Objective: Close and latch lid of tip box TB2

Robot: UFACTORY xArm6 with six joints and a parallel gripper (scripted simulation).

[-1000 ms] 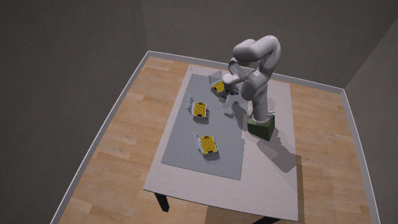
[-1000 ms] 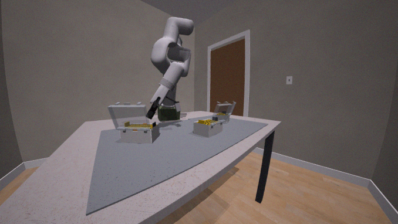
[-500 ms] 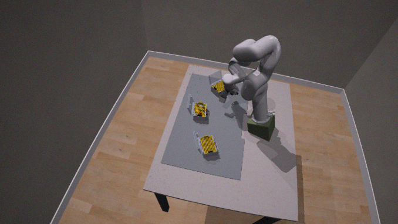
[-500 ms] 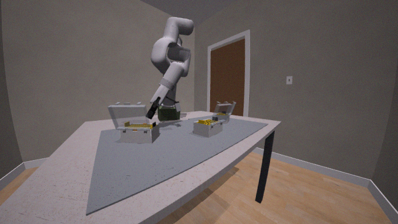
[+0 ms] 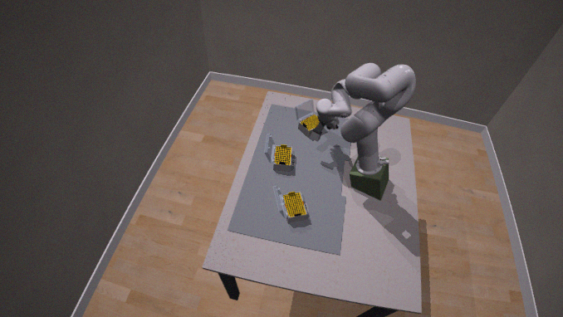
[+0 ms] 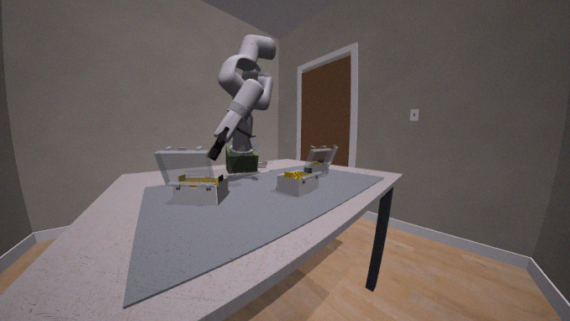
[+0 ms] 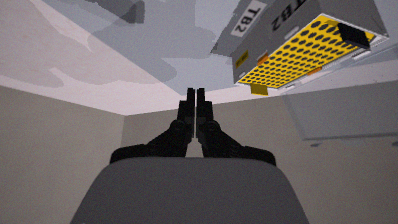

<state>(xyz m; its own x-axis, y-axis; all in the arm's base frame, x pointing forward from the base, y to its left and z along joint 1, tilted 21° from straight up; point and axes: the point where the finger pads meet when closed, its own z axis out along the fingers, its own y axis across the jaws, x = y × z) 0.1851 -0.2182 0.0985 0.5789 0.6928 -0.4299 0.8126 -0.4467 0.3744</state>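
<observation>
Right now the lid is 13 cm ahead of my hand, 12 cm to the right of it and 2 cm below it. Also, from my hand: tip box (10 cm ahead, 8 cm to the right, 5 cm below); then bench tape (12 cm below, 5 cm ahead, 4 cm to the right).
</observation>
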